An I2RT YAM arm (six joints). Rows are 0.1 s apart.
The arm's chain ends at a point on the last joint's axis. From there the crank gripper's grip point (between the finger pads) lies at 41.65 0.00 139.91 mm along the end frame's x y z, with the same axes.
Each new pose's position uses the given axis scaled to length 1; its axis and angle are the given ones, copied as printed.
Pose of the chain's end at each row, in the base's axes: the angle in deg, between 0 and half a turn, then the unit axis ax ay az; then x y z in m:
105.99, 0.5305, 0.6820, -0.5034, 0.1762, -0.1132, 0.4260
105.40, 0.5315, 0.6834, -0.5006, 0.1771, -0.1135, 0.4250
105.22, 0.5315, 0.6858, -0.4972, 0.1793, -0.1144, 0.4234
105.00, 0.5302, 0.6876, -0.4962, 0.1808, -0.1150, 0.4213
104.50, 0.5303, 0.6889, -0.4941, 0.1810, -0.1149, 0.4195
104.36, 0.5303, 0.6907, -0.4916, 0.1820, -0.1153, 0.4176
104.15, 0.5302, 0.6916, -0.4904, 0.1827, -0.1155, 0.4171
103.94, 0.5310, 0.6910, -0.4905, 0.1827, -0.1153, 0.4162
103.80, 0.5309, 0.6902, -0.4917, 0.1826, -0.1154, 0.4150
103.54, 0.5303, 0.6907, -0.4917, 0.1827, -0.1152, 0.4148
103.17, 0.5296, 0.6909, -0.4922, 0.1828, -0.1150, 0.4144
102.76, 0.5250, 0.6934, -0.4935, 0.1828, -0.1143, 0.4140
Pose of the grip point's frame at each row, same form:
105.99, 0.5305, 0.6820, -0.5034, 0.2237, -0.2468, 0.3912
105.40, 0.5315, 0.6834, -0.5006, 0.2260, -0.2467, 0.3907
105.22, 0.5315, 0.6858, -0.4972, 0.2291, -0.2472, 0.3889
105.00, 0.5302, 0.6876, -0.4962, 0.2313, -0.2476, 0.3870
104.50, 0.5303, 0.6889, -0.4941, 0.2327, -0.2472, 0.3858
104.36, 0.5303, 0.6907, -0.4916, 0.2344, -0.2473, 0.3837
104.15, 0.5302, 0.6916, -0.4904, 0.2356, -0.2473, 0.3834
103.94, 0.5310, 0.6910, -0.4905, 0.2359, -0.2471, 0.3829
103.80, 0.5309, 0.6902, -0.4917, 0.2357, -0.2473, 0.3821
103.54, 0.5303, 0.6907, -0.4917, 0.2363, -0.2471, 0.3824
103.17, 0.5296, 0.6909, -0.4922, 0.2370, -0.2468, 0.3828
102.76, 0.5250, 0.6934, -0.4935, 0.2380, -0.2459, 0.3834

